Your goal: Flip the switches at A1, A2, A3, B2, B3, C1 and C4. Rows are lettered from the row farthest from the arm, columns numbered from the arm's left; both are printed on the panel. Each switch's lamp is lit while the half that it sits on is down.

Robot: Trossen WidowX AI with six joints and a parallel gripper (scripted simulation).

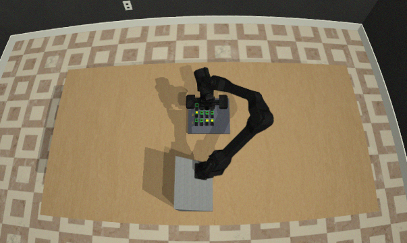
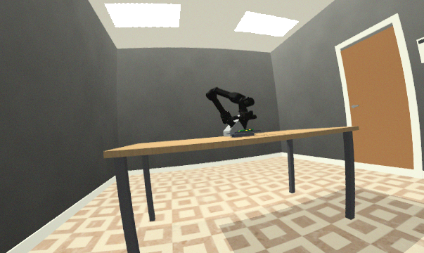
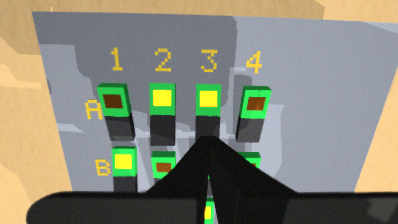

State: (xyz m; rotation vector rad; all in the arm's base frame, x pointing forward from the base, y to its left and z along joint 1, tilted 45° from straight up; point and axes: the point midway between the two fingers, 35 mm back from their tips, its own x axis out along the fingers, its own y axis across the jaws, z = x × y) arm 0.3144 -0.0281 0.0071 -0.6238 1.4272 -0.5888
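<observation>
Now: the switch A3 4 cm below my hand and 2 cm ahead of it. From my hand the other things lie so: switch A2: 4 cm below, 2 cm to the left, 2 cm ahead; then switch A4: 4 cm below, 2 cm to the right, 2 cm ahead; then switch B3: 4 cm below, 2 cm behind.
</observation>
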